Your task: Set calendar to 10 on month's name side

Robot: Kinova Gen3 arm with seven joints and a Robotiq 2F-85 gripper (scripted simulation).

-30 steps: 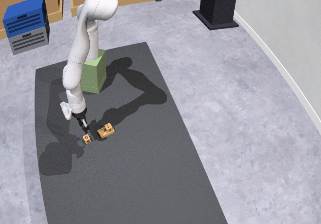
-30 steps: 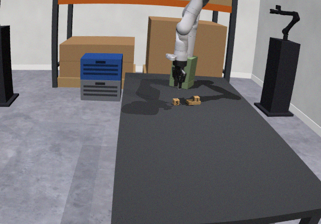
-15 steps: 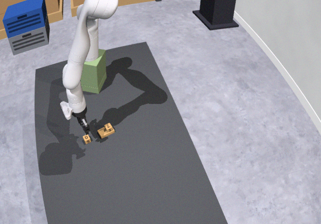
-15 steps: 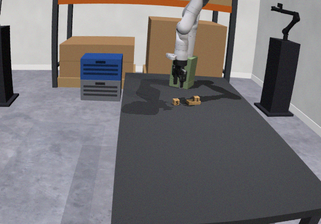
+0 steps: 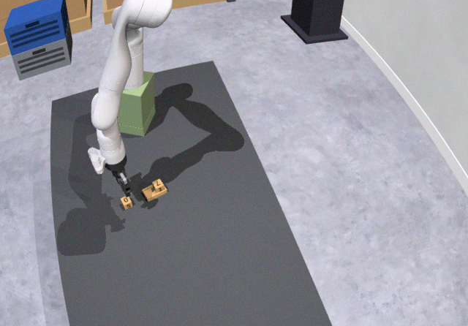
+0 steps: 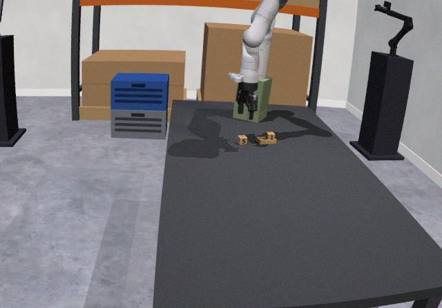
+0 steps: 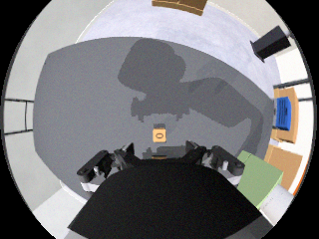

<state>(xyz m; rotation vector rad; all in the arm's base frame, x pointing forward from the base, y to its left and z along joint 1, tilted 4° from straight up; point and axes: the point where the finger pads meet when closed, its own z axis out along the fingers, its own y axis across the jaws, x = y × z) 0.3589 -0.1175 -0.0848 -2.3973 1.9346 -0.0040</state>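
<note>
Now: the wooden calendar tray 2 cm behind my hand, 10 cm to the left of it and 11 cm below it.
</note>
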